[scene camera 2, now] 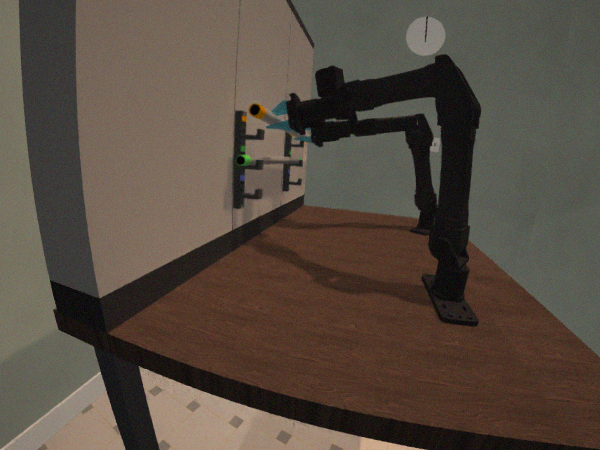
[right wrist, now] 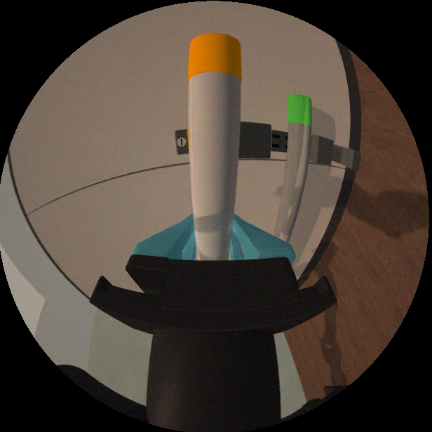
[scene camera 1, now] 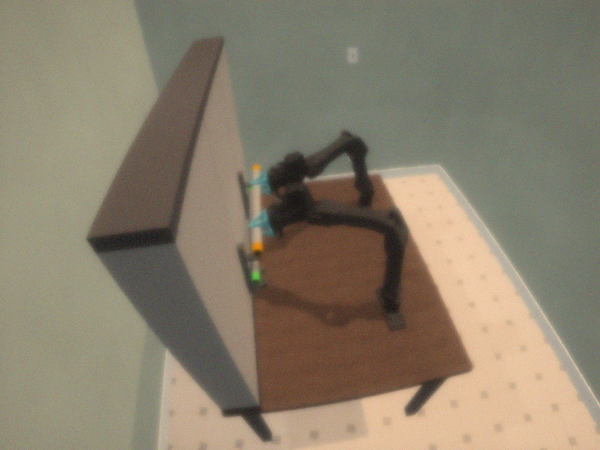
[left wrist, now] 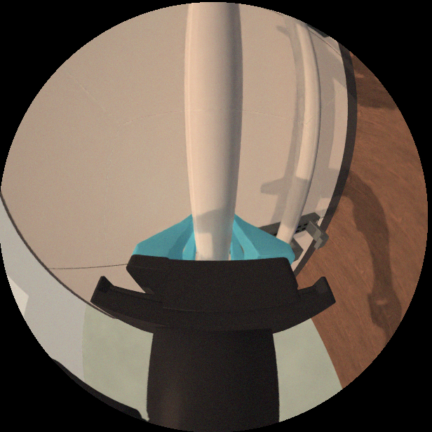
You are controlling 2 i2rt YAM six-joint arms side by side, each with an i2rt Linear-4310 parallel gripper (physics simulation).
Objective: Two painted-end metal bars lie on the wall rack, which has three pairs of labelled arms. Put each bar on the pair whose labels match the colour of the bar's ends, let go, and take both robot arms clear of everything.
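Frame: origin at the left arm's base, x right, y down, z ahead, level; millimetres.
Seen in the pictures: left gripper, fingertip midpoint: (scene camera 2: 265, 122) (scene camera 1: 250, 229); right gripper, fingertip midpoint: (scene camera 1: 251, 186); left arm's base, link origin: (scene camera 2: 445, 298) (scene camera 1: 390, 308); right arm's base, link origin: (scene camera 2: 424, 229) (scene camera 1: 365, 203).
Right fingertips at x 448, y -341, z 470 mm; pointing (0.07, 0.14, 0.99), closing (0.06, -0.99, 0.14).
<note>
Offsets run from my right fingertips to a thing's middle. "*": to the spot under its first point. Level surfaces: height alone.
The orange-ended bar @(dz -15, dx -120, dy -10 mm) (scene camera 1: 256, 204) (scene camera 2: 270, 118) (left wrist: 215, 125) (right wrist: 215, 150) is off the rack, roughly level, above the top arms in scene camera 2. My left gripper (scene camera 1: 259, 225) (scene camera 2: 273, 119) (left wrist: 212, 217) is shut on it nearer its lower end in scene camera 1. My right gripper (scene camera 1: 259, 183) (right wrist: 212, 217) is shut on it nearer the other end; scene camera 2 partly hides this gripper behind the left arm. The green-ended bar @(* dz +16, dx -385, dy +82 mm) (scene camera 1: 256, 276) (scene camera 2: 243, 160) (left wrist: 311, 110) (right wrist: 299, 110) lies on the middle, green-labelled arms.
The wall rack's dark strips @(* dz +43, dx -351, dy +178 mm) (scene camera 2: 239, 192) @(* dz +35, dx +59, dy +193 mm) (scene camera 2: 286, 184) carry orange labels at top, green in the middle and blue at bottom. The lowest arms (scene camera 2: 254, 194) hold no bar. The pale wall panel (scene camera 1: 210, 200) (scene camera 2: 155, 150) stands behind the rack, above the brown table @(dy +341 mm) (scene camera 1: 320, 370) (scene camera 2: 280, 340).
</note>
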